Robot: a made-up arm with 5 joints.
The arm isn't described. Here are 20 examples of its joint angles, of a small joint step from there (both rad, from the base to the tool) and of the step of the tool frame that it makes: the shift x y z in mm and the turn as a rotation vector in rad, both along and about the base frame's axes.
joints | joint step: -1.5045 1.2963 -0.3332 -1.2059 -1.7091 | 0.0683 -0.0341 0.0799 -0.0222 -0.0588
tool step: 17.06 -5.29 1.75 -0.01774 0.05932 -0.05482
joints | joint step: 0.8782 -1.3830 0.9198 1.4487 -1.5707 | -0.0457 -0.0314 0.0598 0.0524 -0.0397
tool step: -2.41 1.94 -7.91 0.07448 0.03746 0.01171
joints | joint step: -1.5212 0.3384 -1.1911 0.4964 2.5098 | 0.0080 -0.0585 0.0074 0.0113 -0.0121
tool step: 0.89 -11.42 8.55 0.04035 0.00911 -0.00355
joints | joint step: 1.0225 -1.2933 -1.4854 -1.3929 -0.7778 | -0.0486 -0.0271 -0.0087 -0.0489 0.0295
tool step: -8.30 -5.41 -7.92 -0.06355 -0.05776 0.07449
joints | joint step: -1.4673 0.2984 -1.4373 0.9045 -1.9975 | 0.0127 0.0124 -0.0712 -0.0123 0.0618
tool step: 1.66 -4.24 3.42 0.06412 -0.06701 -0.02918
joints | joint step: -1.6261 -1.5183 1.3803 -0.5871 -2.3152 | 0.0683 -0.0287 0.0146 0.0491 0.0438
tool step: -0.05 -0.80 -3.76 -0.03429 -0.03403 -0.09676
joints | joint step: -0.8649 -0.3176 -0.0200 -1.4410 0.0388 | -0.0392 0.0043 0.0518 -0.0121 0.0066
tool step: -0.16 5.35 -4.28 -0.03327 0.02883 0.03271
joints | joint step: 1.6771 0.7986 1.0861 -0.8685 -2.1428 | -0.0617 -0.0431 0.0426 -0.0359 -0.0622
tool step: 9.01 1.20 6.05 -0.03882 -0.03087 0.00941
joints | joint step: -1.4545 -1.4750 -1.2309 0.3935 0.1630 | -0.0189 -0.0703 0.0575 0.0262 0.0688
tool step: 3.81 -3.48 -10.44 -0.00840 0.04729 -0.03215
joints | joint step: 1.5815 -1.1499 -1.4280 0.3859 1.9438 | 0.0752 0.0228 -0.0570 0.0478 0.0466
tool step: 14.00 -1.42 0.25 0.01229 -0.02750 -0.11327
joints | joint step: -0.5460 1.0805 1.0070 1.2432 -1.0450 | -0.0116 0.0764 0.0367 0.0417 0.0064
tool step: -4.53 -1.62 -0.31 -0.07589 0.13506 0.00989
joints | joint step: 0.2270 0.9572 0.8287 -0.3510 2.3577 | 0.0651 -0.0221 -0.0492 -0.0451 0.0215
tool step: 6.09 -11.97 2.93 -0.03388 -0.11144 -0.04392
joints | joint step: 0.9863 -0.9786 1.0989 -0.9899 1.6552 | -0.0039 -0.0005 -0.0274 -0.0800 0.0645
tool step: -1.56 2.61 4.79 -0.11137 -0.02728 -0.04758
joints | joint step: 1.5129 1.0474 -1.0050 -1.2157 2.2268 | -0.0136 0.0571 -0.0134 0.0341 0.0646
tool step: 3.94 -4.36 -13.07 0.07584 0.03228 -0.04497
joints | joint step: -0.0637 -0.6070 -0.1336 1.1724 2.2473 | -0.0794 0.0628 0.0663 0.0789 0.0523
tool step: 11.75 7.17 -12.15 -0.06630 0.20228 0.10585
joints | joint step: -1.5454 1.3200 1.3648 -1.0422 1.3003 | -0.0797 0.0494 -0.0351 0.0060 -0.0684
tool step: -7.06 -1.27 -6.00 -0.02021 -0.00589 0.01153
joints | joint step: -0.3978 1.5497 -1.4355 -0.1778 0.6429 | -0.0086 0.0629 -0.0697 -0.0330 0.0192
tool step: -3.13 1.37 -6.78 -0.00203 -0.04411 0.00700
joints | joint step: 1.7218 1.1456 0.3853 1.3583 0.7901 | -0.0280 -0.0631 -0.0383 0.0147 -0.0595
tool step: 2.86 -8.39 7.05 -0.07809 0.06824 0.01063
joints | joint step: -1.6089 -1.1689 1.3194 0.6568 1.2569 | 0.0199 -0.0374 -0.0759 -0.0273 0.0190
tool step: 0.40 0.77 9.36 0.14094 -0.01012 -0.00709
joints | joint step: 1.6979 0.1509 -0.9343 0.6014 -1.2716 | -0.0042 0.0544 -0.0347 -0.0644 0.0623
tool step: -0.26 -8.17 -2.82 -0.03673 0.06610 -0.00845
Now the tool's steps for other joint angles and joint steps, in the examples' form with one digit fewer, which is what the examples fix.
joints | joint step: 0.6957 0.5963 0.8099 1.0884 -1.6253 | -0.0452 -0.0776 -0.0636 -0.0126 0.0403
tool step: 9.8 -0.6 7.2 -0.0722 -0.1391 0.0718
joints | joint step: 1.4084 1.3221 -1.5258 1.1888 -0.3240 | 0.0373 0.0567 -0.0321 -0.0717 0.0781
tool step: -10.0 -3.0 -9.3 -0.0530 0.0375 0.0268
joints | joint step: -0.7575 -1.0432 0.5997 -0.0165 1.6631 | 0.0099 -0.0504 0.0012 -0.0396 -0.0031
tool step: -6.2 -6.1 1.3 0.0627 -0.0630 -0.0084
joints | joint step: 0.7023 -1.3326 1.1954 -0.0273 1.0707 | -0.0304 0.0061 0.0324 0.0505 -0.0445
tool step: 1.5 -0.5 -5.8 0.0906 0.0408 0.0357
